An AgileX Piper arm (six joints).
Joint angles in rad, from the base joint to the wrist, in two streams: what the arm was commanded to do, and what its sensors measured. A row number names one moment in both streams.
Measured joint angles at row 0:
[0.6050 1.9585 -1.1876 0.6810 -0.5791 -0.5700]
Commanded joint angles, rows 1 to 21:
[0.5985 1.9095 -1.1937 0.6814 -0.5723 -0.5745]
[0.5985 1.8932 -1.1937 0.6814 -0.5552 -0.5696]
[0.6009 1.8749 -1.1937 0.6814 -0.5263 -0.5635]
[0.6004 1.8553 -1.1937 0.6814 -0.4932 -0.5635]
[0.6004 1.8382 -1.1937 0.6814 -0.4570 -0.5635]
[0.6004 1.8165 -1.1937 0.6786 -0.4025 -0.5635]
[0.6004 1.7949 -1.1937 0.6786 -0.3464 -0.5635]
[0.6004 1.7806 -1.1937 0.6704 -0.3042 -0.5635]
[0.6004 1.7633 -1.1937 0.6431 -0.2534 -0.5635]
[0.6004 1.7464 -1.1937 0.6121 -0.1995 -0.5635]
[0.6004 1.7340 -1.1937 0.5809 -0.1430 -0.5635]
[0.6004 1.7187 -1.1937 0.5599 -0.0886 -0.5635]
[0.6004 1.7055 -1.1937 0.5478 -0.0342 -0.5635]
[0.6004 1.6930 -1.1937 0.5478 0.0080 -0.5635]
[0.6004 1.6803 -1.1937 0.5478 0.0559 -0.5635]
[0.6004 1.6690 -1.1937 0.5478 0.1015 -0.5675]
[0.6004 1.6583 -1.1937 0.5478 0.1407 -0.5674]
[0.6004 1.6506 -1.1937 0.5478 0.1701 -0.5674]
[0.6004 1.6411 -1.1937 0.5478 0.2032 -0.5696]
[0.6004 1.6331 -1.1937 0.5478 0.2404 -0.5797]
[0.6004 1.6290 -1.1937 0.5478 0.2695 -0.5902]
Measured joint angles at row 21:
[0.6050 1.6609 -1.1876 0.5604 0.1414 -0.5650]
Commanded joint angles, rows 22 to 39:
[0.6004 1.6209 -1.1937 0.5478 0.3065 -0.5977]
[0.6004 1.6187 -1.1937 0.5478 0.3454 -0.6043]
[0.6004 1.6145 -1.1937 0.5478 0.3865 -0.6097]
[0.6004 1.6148 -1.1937 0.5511 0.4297 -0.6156]
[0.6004 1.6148 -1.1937 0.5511 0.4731 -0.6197]
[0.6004 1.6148 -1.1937 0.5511 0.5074 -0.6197]
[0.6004 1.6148 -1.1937 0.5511 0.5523 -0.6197]
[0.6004 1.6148 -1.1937 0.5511 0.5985 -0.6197]
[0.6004 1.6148 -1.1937 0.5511 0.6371 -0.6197]
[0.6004 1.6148 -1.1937 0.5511 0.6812 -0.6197]
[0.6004 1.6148 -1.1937 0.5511 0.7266 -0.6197]
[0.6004 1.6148 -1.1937 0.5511 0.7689 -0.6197]
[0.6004 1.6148 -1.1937 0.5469 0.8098 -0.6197]
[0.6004 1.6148 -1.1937 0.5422 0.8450 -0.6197]
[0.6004 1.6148 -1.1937 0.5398 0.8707 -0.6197]
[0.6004 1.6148 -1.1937 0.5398 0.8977 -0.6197]
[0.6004 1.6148 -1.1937 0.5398 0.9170 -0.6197]
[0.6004 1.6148 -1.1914 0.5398 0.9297 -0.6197]
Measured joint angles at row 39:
[0.6050 1.6233 -1.1876 0.5529 0.8458 -0.6122]
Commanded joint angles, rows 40 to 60:
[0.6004 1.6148 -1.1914 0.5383 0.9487 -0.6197]
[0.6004 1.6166 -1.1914 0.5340 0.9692 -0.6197]
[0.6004 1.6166 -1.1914 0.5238 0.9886 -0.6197]
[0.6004 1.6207 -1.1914 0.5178 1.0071 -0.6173]
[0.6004 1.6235 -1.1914 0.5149 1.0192 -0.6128]
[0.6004 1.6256 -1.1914 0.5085 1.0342 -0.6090]
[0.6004 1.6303 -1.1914 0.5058 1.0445 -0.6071]
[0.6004 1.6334 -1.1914 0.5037 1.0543 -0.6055]
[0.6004 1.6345 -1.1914 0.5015 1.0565 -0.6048]
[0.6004 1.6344 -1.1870 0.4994 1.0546 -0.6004]
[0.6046 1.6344 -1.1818 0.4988 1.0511 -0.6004]
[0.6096 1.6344 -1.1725 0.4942 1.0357 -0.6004]
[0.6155 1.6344 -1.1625 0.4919 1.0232 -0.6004]
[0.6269 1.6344 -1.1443 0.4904 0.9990 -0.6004]
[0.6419 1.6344 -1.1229 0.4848 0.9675 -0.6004]
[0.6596 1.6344 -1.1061 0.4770 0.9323 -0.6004]
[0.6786 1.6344 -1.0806 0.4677 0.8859 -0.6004]
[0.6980 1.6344 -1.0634 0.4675 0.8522 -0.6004]
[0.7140 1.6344 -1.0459 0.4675 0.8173 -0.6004]
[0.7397 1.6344 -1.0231 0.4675 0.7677 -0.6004]
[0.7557 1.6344 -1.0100 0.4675 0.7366 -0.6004]
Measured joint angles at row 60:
[0.6941 1.6333 -1.0661 0.4745 0.8798 -0.6011]
